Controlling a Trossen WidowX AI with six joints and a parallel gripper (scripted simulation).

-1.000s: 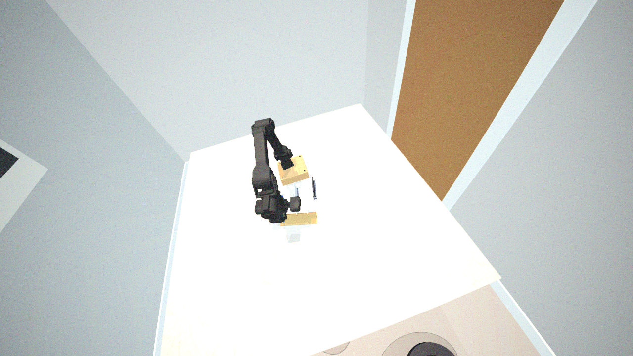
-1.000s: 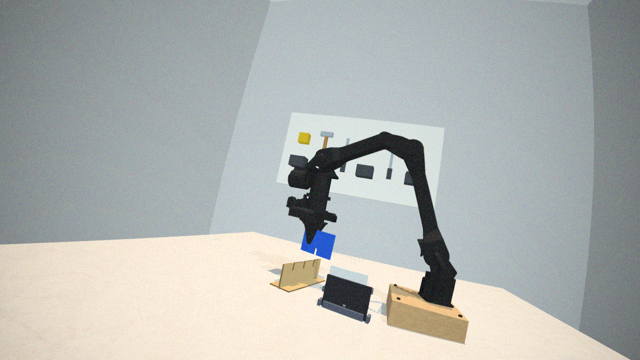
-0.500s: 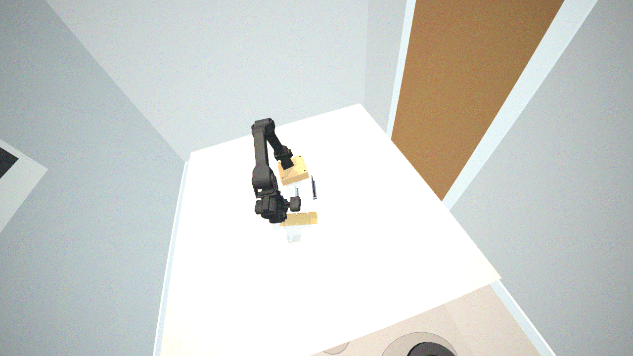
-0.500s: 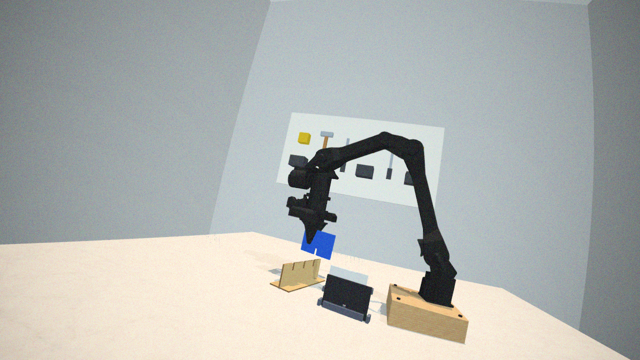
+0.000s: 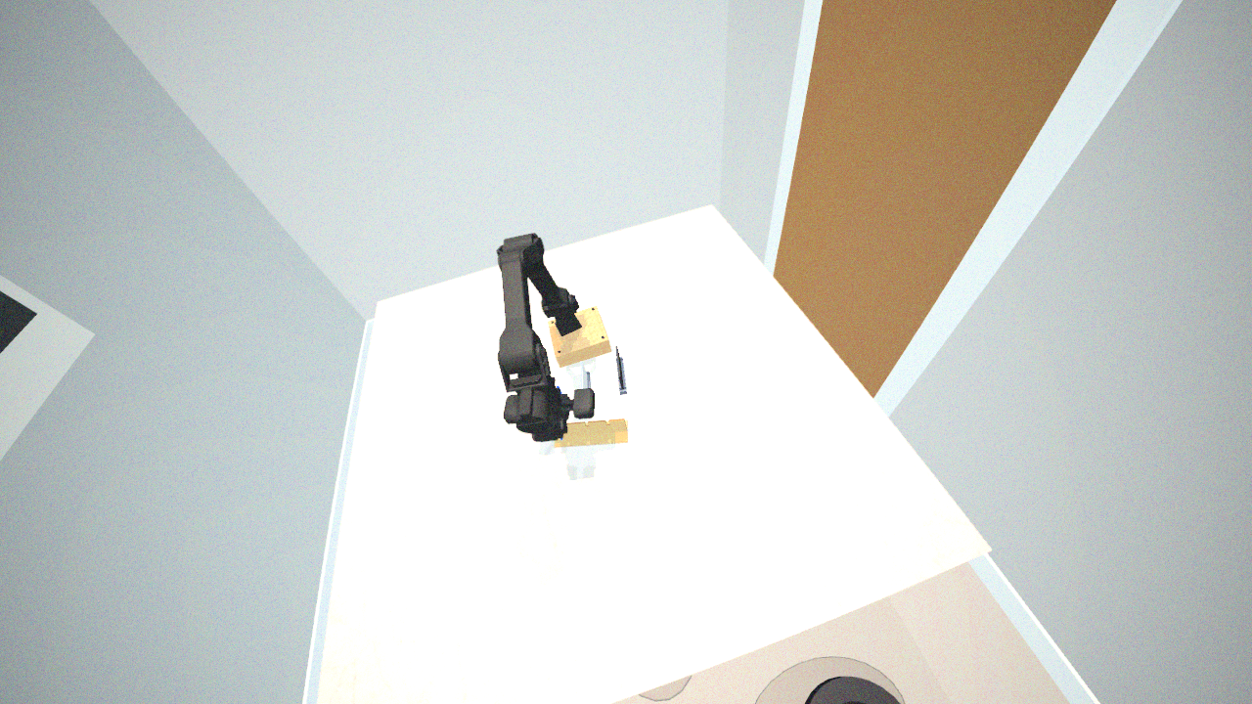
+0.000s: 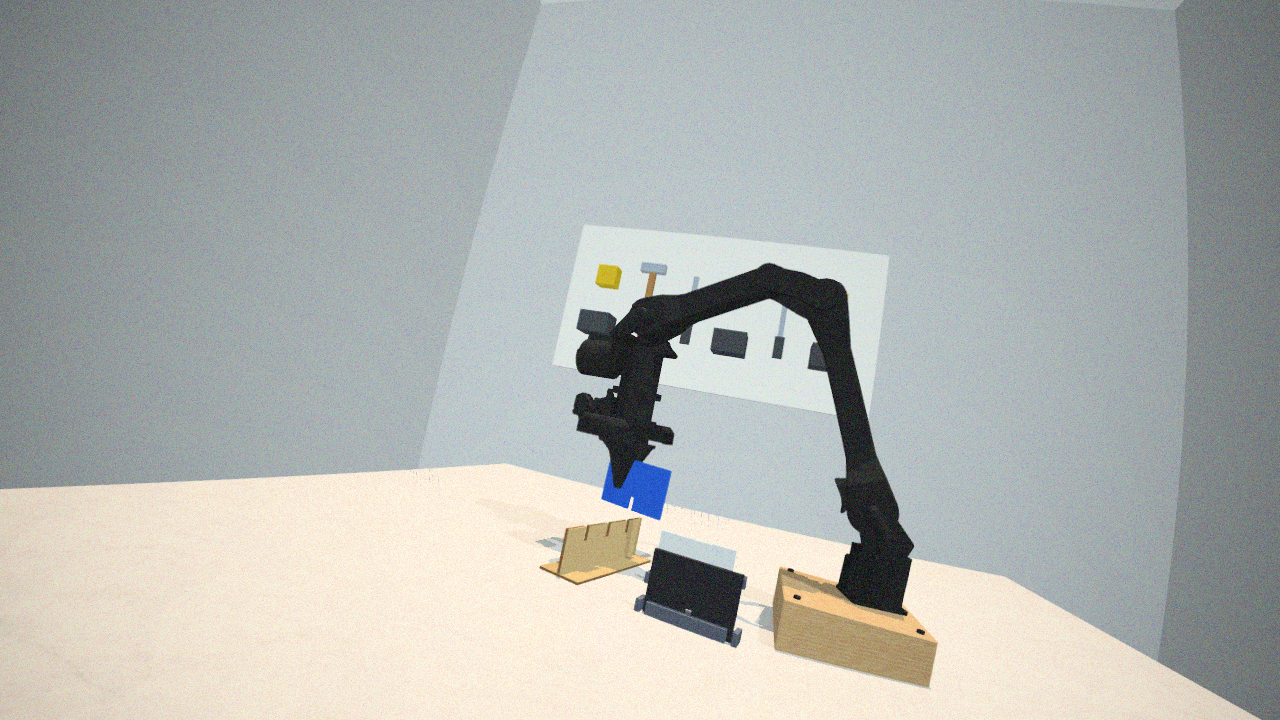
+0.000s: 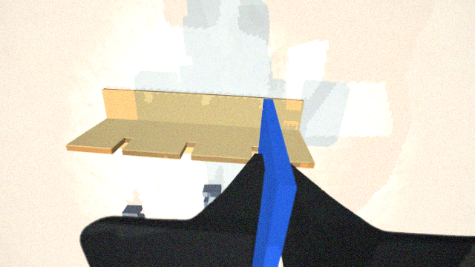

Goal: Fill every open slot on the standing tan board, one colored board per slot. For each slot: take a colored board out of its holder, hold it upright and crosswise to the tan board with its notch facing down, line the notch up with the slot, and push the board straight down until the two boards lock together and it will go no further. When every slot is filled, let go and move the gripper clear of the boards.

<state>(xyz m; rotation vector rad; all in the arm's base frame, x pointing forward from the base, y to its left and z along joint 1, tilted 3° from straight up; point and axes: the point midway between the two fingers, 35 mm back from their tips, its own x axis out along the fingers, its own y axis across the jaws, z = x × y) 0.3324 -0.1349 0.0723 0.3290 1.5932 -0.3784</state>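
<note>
The tan board is 70 mm below my gripper tip and 60 mm to the left of it. The rest, counted from my gripper tip: blue board (20 mm behind, 10 mm to the left); black board (200 mm to the left, 110 mm behind, 70 mm below).
</note>
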